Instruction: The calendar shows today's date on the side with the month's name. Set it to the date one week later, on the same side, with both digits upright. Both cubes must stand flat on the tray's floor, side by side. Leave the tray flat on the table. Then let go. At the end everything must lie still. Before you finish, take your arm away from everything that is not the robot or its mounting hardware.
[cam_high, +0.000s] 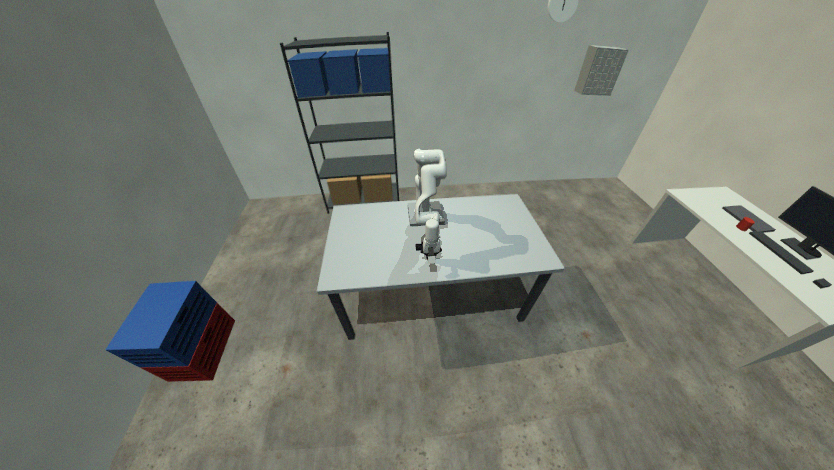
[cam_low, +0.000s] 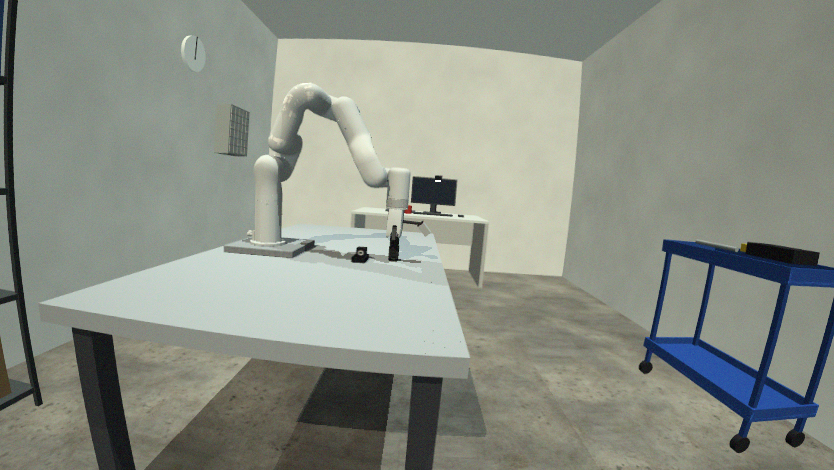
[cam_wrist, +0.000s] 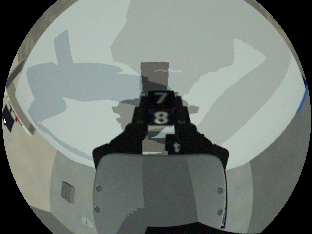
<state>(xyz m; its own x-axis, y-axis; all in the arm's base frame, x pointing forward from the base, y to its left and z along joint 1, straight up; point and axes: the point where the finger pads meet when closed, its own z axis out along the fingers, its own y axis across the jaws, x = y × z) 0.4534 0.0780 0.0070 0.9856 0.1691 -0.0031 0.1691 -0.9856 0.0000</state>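
My hand is 10 mm above the cube.
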